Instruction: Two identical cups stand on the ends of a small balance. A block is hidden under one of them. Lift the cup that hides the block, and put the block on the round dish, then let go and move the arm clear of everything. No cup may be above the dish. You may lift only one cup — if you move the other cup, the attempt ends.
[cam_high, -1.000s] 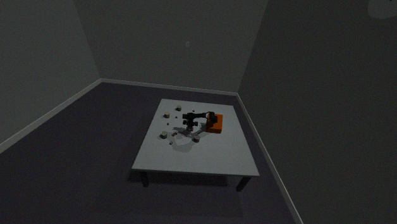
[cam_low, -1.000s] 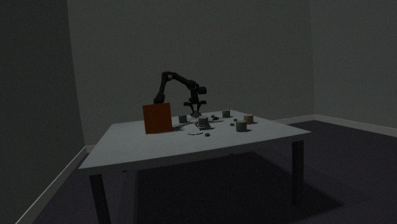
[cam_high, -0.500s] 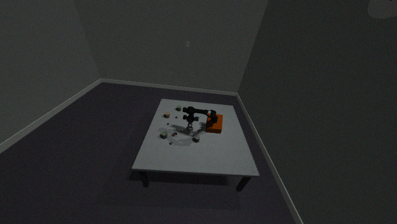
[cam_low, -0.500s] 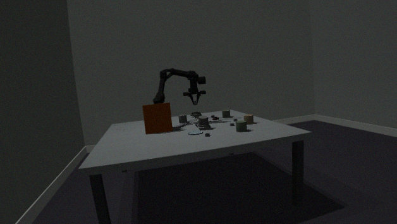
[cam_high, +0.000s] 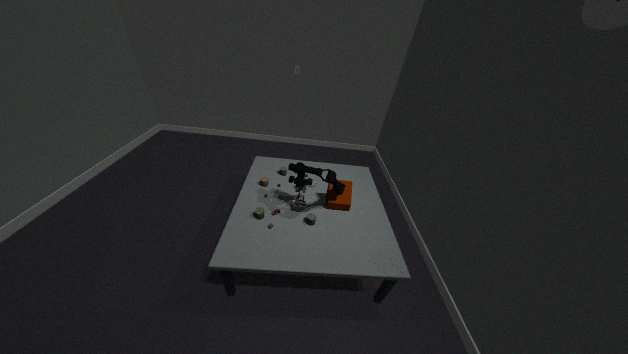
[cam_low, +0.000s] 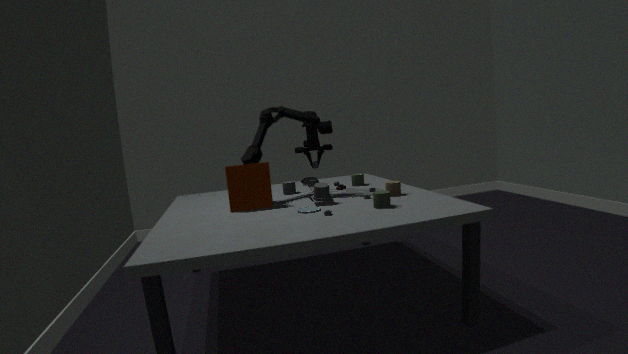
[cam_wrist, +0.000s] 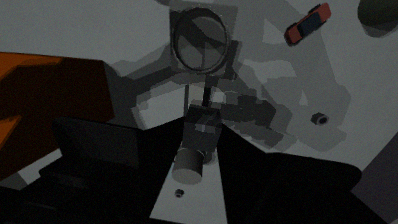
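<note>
Right now my gripper tip is 140 mm past the pale round dish, 260 mm to the left of it and 160 mm above it. Also, from my gripper tip: dark grey block: 10 mm above; small balance: 20 mm behind, 40 mm to the right, 120 mm below; red toy car: 190 mm ahead, 120 mm to the left, 150 mm below.
</note>
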